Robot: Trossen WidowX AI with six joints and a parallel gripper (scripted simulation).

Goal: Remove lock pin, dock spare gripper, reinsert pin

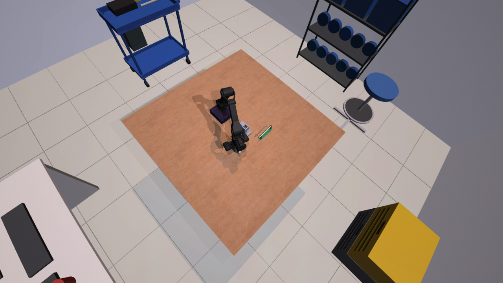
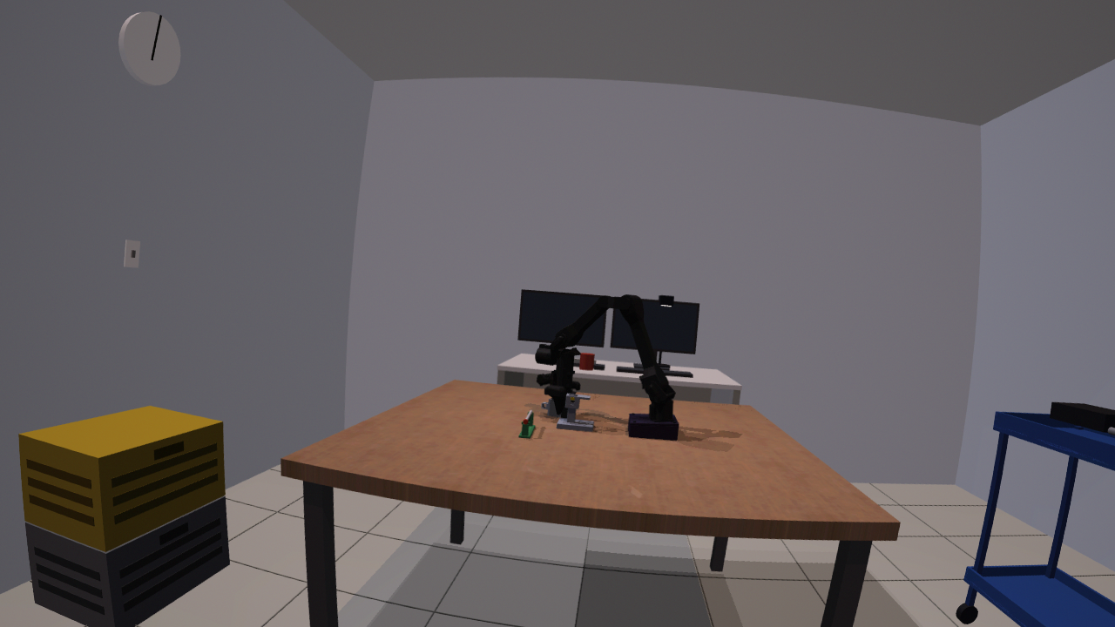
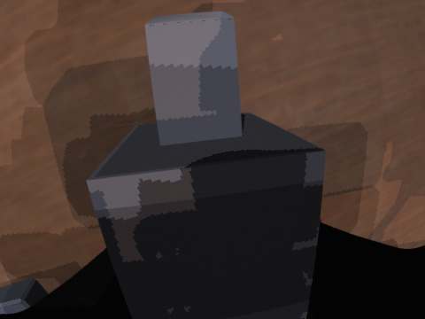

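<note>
Right now my gripper tip is 3 cm past the grey mount, 15 cm to the right of it and 4 cm below it. From my gripper tip the other things lie so: spare gripper (1 cm ahead, 1 cm to the right, 2 cm above); green pin cradle (12 cm ahead, 24 cm to the left, 1 cm above).
</note>
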